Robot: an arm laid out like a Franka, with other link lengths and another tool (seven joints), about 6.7 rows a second.
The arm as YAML. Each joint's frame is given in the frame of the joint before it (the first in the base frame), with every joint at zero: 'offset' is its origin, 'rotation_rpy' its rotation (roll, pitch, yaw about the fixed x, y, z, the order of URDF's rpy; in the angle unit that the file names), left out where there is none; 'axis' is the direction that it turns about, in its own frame. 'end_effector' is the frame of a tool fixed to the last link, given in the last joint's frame.
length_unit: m
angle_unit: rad
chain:
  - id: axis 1
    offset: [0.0, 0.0, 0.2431]
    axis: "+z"
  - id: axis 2
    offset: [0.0, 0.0, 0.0]
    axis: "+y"
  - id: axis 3
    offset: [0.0, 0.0, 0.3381]
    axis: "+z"
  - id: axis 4
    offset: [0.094, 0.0, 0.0]
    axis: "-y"
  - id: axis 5
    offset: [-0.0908, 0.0, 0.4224]
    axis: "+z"
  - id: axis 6
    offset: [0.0, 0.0, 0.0]
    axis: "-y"
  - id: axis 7
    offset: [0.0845, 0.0, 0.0]
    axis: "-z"
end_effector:
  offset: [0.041, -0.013, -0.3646]
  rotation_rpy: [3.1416, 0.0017, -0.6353]
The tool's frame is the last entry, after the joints.
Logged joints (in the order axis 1, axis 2, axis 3, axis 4, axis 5, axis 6, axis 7), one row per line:
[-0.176 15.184 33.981 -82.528 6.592 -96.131 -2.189]
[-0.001 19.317 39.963 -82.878 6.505 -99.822 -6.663]
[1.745 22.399 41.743 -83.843 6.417 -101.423 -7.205]
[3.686 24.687 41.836 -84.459 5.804 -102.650 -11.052]
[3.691 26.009 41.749 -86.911 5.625 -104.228 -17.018]
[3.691 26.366 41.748 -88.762 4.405 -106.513 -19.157]
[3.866 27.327 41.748 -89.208 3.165 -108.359 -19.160]
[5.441 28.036 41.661 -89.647 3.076 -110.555 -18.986]
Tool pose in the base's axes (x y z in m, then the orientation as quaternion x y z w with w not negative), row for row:
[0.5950 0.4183 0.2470 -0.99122 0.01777 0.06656 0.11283]
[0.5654 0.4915 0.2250 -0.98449 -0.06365 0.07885 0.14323]
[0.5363 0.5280 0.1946 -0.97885 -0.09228 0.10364 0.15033]
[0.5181 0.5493 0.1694 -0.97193 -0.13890 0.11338 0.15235]
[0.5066 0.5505 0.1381 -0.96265 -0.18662 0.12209 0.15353]
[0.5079 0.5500 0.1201 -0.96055 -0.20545 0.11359 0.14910]
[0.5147 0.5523 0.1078 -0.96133 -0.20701 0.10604 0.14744]
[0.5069 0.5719 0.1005 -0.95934 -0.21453 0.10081 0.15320]
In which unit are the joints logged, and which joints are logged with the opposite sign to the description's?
The joints are logged in degrees. Opposite sign: axis 6.
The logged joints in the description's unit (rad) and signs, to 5 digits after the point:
[-0.00307 0.26501 0.59308 -1.44039 0.11505 1.67780 -0.03821]
[-0.00002 0.33715 0.69749 -1.44649 0.11353 1.74222 -0.11629]
[0.03046 0.39094 0.72855 -1.46334 0.11200 1.77017 -0.12575]
[0.06433 0.43087 0.73018 -1.47409 0.10130 1.79158 -0.19289]
[0.06442 0.45394 0.72866 -1.51688 0.09817 1.81912 -0.29702]
[0.06442 0.46017 0.72864 -1.54919 0.07688 1.85900 -0.33435]
[0.06747 0.47695 0.72864 -1.55697 0.05524 1.89122 -0.33441]
[0.09496 0.48932 0.72712 -1.56464 0.05369 1.92955 -0.33137]

